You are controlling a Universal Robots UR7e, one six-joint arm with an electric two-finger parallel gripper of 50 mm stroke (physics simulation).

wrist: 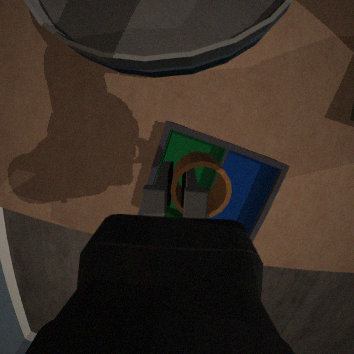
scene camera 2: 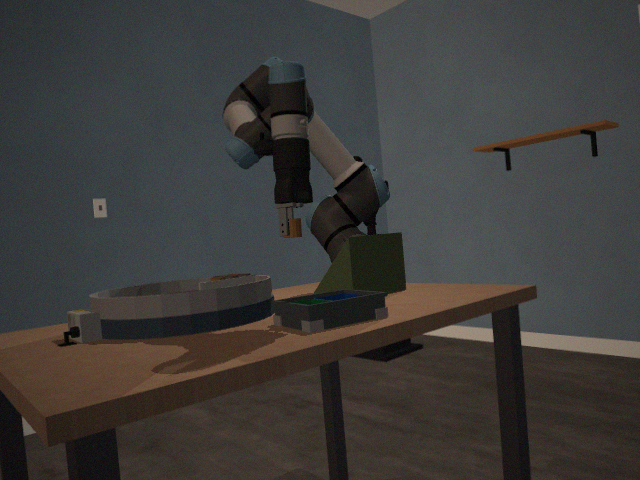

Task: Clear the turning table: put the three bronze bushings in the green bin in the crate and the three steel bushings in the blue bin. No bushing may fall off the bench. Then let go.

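Places are measured from the arm's base along level axes (x ahead, y left, z up), in millimetres.
Pixels of known places: gripper, between the fingertips: (wrist: 177, 174) (scene camera 2: 287, 235); arm's base, origin of its link: (scene camera 2: 359, 262).
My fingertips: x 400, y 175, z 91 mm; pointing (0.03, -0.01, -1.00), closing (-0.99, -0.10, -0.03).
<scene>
Ahead of a thing's pixels: the offset from my fingertips to its top centre. "pt": to the spot under its first point.
My gripper (scene camera 2: 288, 233) (wrist: 177, 174) is shut on the wall of a bronze bushing {dx -16, dy -1, dz +35 mm} (scene camera 2: 295, 227) (wrist: 229, 190), one finger inside the ring and one outside. The bushing is upright, high above the crate {dx -51, dy +53, dz -131 mm} (scene camera 2: 343, 312) (wrist: 284, 171). In the wrist view it overlaps the green bin {pt dx -52, dy -12, dz -144 mm} (scene camera 2: 308, 301) (wrist: 186, 142) and the divider beside the blue bin {pt dx -137, dy +4, dz -145 mm} (scene camera 2: 341, 296) (wrist: 239, 175). The bushing and fingers hide part of the green bin's floor. The turning table (scene camera 2: 180, 308) (wrist: 150, 59) stands beside the crate; a brownish patch shows over its far rim, too unclear to tell. Steel bushings cannot be made out.
A green wedge-shaped block (scene camera 2: 377, 263) stands behind the crate, near the arm's base. A small grey box {dx +312, dy -325, dz -123 mm} (scene camera 2: 87, 326) stands at the turning table's left. The wooden bench's front edge (scene camera 2: 206, 388) runs close in front of the crate. The turning table's raised wall is near the crate.
</scene>
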